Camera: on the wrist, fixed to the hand. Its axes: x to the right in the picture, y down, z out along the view.
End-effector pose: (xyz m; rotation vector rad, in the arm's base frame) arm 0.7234 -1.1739 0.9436 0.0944 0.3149 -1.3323
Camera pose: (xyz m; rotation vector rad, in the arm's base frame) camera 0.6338 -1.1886 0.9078 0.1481 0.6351 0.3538
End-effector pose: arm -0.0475 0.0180 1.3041 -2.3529 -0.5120 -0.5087
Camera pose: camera -0.0943 0.0484 1.3842 -2.1485 1.6581 -0.2081
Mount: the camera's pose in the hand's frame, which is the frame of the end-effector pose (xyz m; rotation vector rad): 0.0058 -0.0860 -0.0459 -0.4535 0.3540 1.5911
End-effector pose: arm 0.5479 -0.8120 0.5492 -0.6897 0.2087 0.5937
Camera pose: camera 0.6028 -0.8922 0.5583 -0.9878 1.0131 2.0794
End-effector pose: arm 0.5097 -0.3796 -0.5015 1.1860 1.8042 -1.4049
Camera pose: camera 0.4348 -0.3394 -0.4534 1.8866 0.6747 0.1272
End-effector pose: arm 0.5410 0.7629 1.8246 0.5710 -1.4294 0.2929
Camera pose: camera 0.6251 0.7150 1.8118 -1.0640 -1.2499 1.1877
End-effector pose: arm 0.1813 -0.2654 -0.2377 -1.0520 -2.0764 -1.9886
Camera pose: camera 0.1144 -0.2979 -0.3010 -1.4647 -0.1704 -1.4186
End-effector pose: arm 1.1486 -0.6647 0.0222 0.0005 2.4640 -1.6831
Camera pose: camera 1.1293 -0.6543 0.1174 1.7141 1.7639 -0.4002
